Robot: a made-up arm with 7 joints. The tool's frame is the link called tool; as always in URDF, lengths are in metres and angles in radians. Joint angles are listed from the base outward.
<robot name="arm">
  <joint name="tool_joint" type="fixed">
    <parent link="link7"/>
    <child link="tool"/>
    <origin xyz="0.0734 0.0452 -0.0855" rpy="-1.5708 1.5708 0"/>
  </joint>
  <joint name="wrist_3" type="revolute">
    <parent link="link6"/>
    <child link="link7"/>
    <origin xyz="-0.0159 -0.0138 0.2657" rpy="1.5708 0 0"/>
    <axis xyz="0 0 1"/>
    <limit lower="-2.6" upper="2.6"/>
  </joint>
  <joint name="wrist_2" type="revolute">
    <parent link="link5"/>
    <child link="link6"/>
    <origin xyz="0.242 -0.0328 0.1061" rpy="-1.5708 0 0"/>
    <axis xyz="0 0 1"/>
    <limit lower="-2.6" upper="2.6"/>
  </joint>
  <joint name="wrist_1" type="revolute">
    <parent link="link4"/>
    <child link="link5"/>
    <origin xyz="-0.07 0.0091 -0.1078" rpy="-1.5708 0 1.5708"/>
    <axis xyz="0 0 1"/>
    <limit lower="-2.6" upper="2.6"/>
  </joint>
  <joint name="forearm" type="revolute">
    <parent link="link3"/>
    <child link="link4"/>
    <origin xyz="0.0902 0.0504 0.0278" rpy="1.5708 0 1.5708"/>
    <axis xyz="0 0 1"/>
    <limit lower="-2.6" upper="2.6"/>
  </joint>
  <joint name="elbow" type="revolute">
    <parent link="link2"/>
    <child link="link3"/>
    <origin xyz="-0.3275 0.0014 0.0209" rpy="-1.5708 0 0"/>
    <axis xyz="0 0 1"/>
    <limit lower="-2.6" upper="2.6"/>
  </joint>
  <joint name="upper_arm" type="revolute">
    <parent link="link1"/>
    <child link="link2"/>
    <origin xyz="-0.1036 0.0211 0.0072" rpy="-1.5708 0 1.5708"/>
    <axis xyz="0 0 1"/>
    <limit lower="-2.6" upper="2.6"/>
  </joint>
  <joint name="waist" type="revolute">
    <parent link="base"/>
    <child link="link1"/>
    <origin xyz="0 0 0.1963" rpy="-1.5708 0 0"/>
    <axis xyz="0 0 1"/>
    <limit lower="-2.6" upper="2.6"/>
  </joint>
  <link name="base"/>
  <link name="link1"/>
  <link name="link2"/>
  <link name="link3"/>
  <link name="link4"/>
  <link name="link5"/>
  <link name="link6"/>
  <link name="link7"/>
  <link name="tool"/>
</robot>
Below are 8 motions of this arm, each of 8 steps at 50 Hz.
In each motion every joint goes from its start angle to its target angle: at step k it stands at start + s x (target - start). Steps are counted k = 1, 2, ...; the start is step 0. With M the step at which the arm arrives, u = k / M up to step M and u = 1 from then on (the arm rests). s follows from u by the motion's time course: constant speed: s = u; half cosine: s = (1 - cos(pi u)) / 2; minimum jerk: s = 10 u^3 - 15 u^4 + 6 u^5.
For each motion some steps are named. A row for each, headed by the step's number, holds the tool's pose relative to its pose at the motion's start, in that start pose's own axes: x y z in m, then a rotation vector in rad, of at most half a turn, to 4 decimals.
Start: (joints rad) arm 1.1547 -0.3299 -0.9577 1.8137 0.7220 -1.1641 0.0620
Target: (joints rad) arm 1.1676 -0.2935 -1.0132 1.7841 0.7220 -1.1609 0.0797
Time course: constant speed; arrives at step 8
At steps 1, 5, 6, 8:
1: -0.0035 -0.0019 0.0020 -0.0026 -0.0080 -0.0031
5: -0.0178 -0.0093 0.0100 -0.0136 -0.0401 -0.0154
6: -0.0215 -0.0110 0.0119 -0.0164 -0.0482 -0.0185
8: -0.0288 -0.0144 0.0159 -0.0223 -0.0642 -0.0246

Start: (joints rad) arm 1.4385 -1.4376 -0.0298 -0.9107 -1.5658 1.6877 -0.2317
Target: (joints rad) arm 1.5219 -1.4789 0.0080 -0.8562 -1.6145 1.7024 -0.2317
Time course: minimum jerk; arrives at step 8
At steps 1, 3, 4, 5, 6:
1: -0.0002 0.0005 -0.0005 -0.0023 -0.0004 0.0012
3: -0.0038 0.0088 -0.0082 -0.0390 -0.0059 0.0200
4: -0.0069 0.0156 -0.0152 -0.0708 -0.0105 0.0366
5: -0.0102 0.0222 -0.0225 -0.1026 -0.0147 0.0535
6: -0.0127 0.0270 -0.0281 -0.1269 -0.0178 0.0665

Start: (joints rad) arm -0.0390 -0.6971 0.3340 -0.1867 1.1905 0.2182 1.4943
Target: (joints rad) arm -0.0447 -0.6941 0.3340 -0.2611 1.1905 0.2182 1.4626
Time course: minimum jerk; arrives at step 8
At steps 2, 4, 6, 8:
2: -0.0020 0.0006 -0.0001 0.0014 -0.0032 -0.0073
4: -0.0095 0.0032 -0.0005 0.0065 -0.0158 -0.0350
6: -0.0170 0.0059 -0.0010 0.0117 -0.0288 -0.0625
8: -0.0189 0.0067 -0.0011 0.0130 -0.0322 -0.0697

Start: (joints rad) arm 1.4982 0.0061 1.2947 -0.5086 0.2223 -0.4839 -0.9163
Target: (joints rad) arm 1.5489 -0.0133 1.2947 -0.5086 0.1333 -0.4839 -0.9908
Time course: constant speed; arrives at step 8
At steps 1, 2, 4, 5, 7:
1: 0.0030 -0.0072 -0.0025 0.0198 0.0062 -0.0101
2: 0.0059 -0.0143 -0.0051 0.0397 0.0123 -0.0203
4: 0.0113 -0.0286 -0.0104 0.0793 0.0240 -0.0410
5: 0.0139 -0.0357 -0.0132 0.0990 0.0297 -0.0515
7: 0.0187 -0.0499 -0.0190 0.1386 0.0405 -0.0726

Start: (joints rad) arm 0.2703 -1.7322 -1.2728 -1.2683 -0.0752 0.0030 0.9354
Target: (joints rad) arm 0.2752 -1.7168 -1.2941 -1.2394 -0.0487 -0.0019 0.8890
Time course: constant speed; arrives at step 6
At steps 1, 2, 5, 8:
1: -0.0009 0.0004 0.0005 0.0066 0.0070 -0.0046
2: -0.0018 0.0009 0.0011 0.0132 0.0140 -0.0093
5: -0.0045 0.0022 0.0028 0.0329 0.0348 -0.0234
8: -0.0053 0.0026 0.0033 0.0395 0.0418 -0.0281

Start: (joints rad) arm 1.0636 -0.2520 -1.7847 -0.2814 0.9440 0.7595 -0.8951
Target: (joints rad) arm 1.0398 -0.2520 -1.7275 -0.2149 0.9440 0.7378 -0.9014
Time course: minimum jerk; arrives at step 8
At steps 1, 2, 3, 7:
1: -0.0001 0.0003 -0.0002 -0.0001 -0.0013 -0.0016
2: -0.0006 0.0019 -0.0015 -0.0007 -0.0082 -0.0101
3: -0.0017 0.0049 -0.0041 -0.0017 -0.0219 -0.0267
7: -0.0054 0.0175 -0.0154 -0.0055 -0.0797 -0.0944

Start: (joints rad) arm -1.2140 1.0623 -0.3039 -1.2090 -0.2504 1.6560 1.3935
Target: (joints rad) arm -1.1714 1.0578 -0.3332 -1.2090 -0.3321 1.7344 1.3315
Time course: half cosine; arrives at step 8
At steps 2, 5, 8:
2: -0.0085 0.0012 -0.0016 0.0122 -0.0189 -0.0157
5: -0.0396 0.0067 -0.0081 0.0562 -0.0901 -0.0728
8: -0.0567 0.0106 -0.0123 0.0801 -0.1309 -0.1045

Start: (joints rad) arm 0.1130 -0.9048 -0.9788 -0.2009 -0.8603 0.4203 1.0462
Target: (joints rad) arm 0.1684 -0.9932 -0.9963 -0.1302 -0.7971 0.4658 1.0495
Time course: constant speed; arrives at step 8
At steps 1, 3, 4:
1: -0.0017 -0.0022 0.0000 0.0034 -0.0011 -0.0004
3: -0.0050 -0.0066 -0.0002 0.0102 -0.0031 -0.0012
4: -0.0066 -0.0088 -0.0004 0.0136 -0.0041 -0.0016

